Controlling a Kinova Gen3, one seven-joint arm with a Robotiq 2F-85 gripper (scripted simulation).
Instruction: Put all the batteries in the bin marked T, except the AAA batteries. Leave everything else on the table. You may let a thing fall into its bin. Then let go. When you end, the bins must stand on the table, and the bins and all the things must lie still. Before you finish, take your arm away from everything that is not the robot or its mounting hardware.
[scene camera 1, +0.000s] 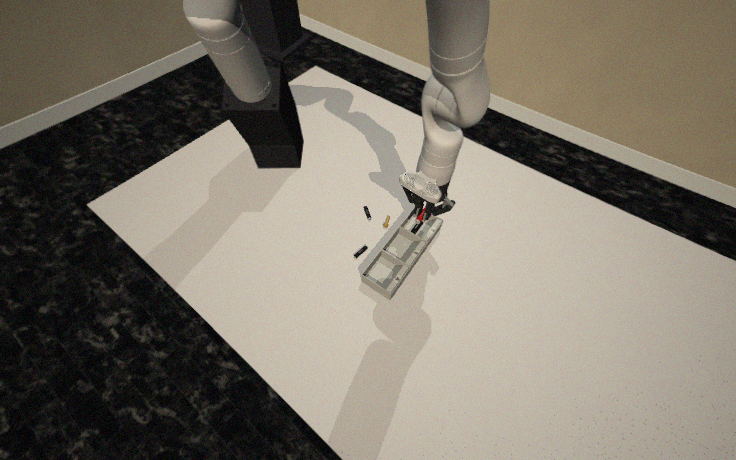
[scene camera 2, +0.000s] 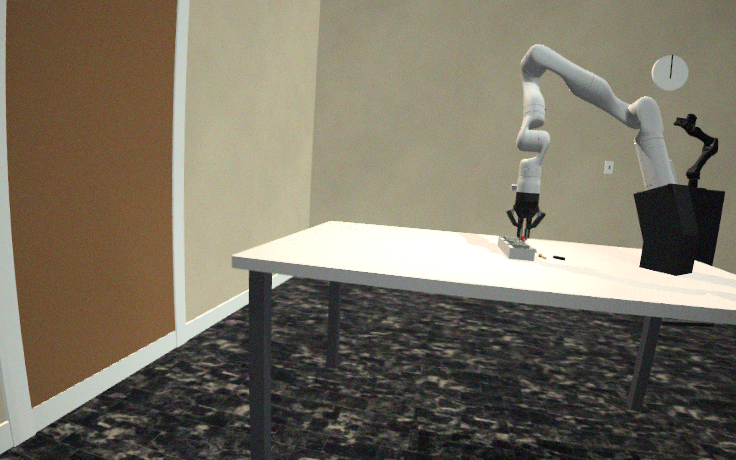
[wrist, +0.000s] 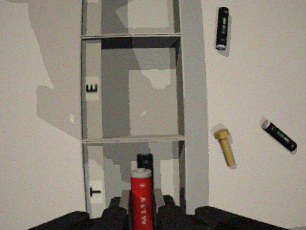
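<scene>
Here is my gripper (scene camera 1: 421, 216), and I see my gripper (scene camera 2: 522, 239) as well. My gripper (wrist: 142, 202) is visible too.
</scene>
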